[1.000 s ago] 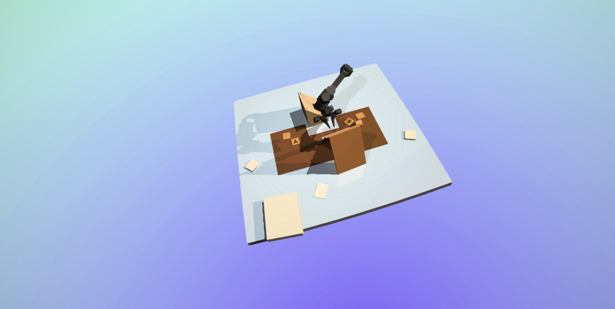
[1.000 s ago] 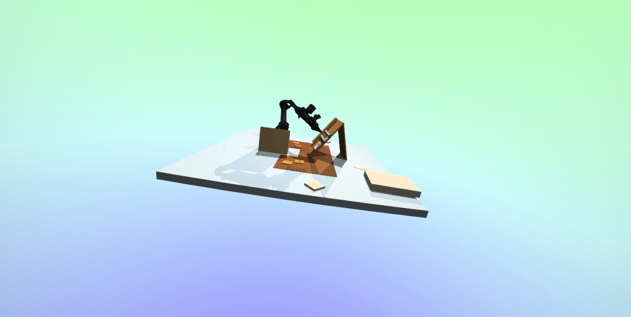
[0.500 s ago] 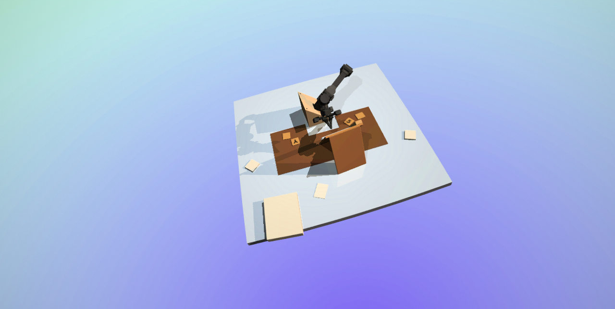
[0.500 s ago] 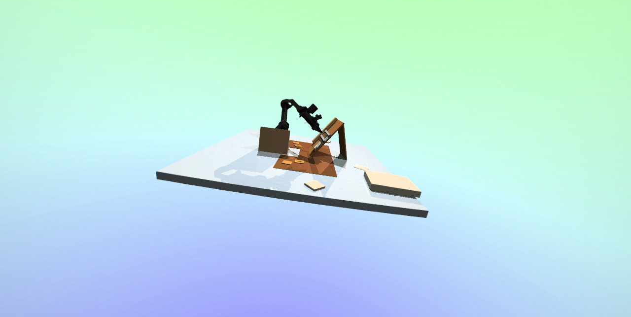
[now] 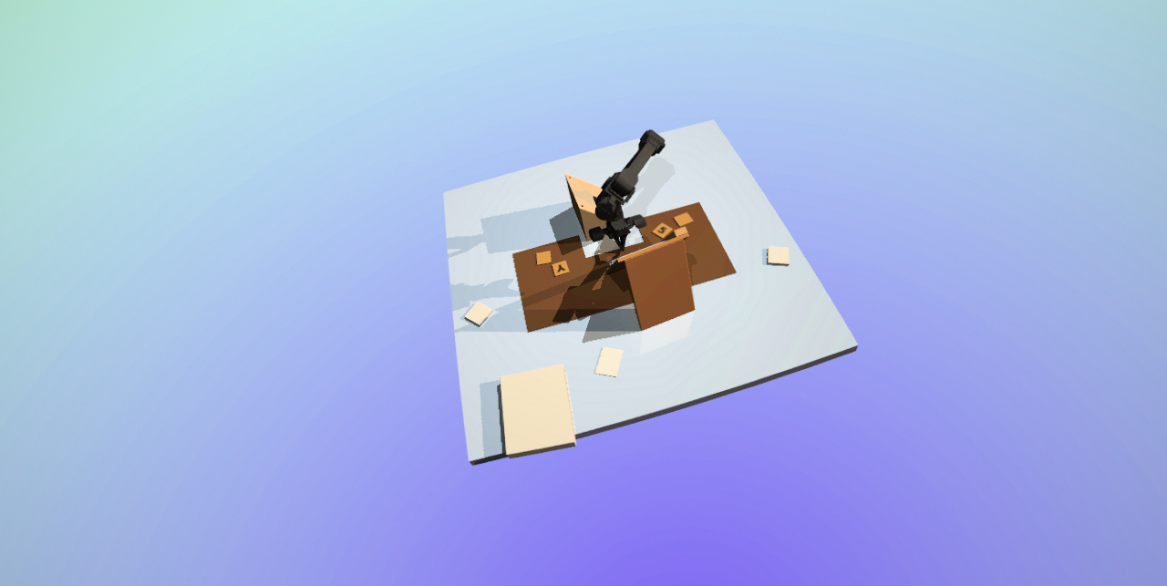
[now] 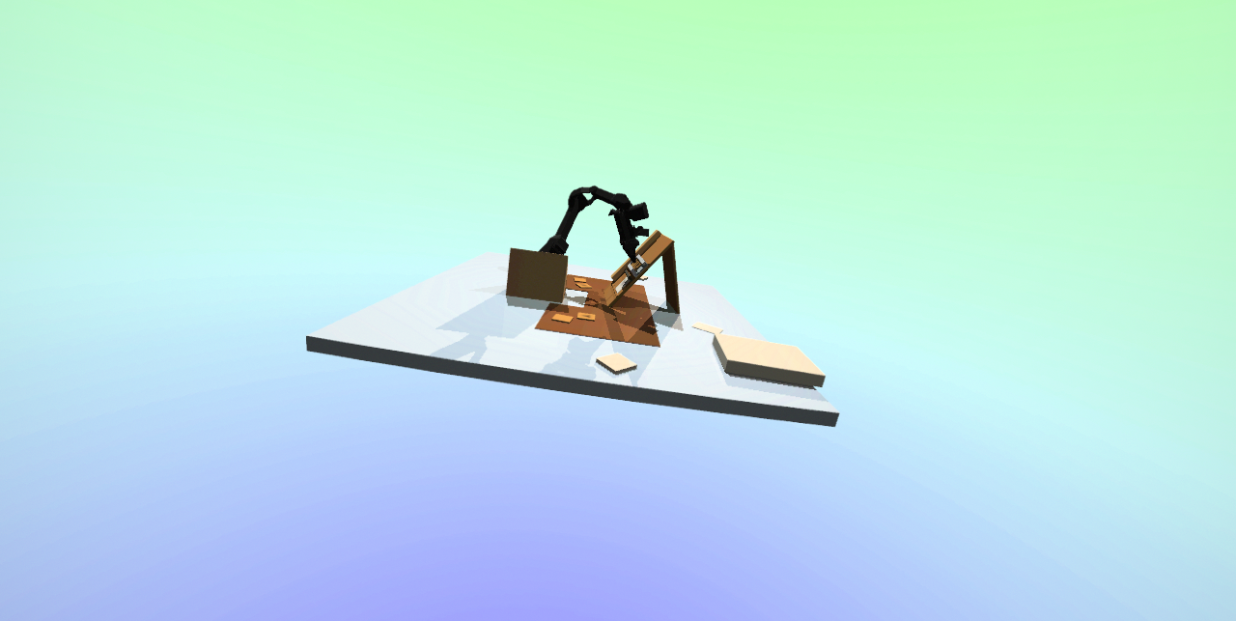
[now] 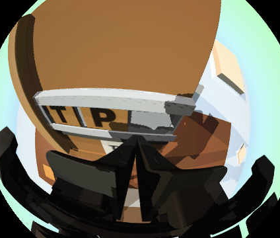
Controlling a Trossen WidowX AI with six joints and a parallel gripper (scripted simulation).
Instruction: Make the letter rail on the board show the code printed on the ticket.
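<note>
The tan letter tile lies 16 cm behind my gripper tip, 22 cm to the right of it and 17 cm below it. The rest, counted from my gripper tip: white ticket 3 cm behind, 1 cm to the left, 9 cm below; then dark brown mat 13 cm behind, 18 cm below; then cream block 40 cm ahead, 42 cm to the right, 16 cm below.
</note>
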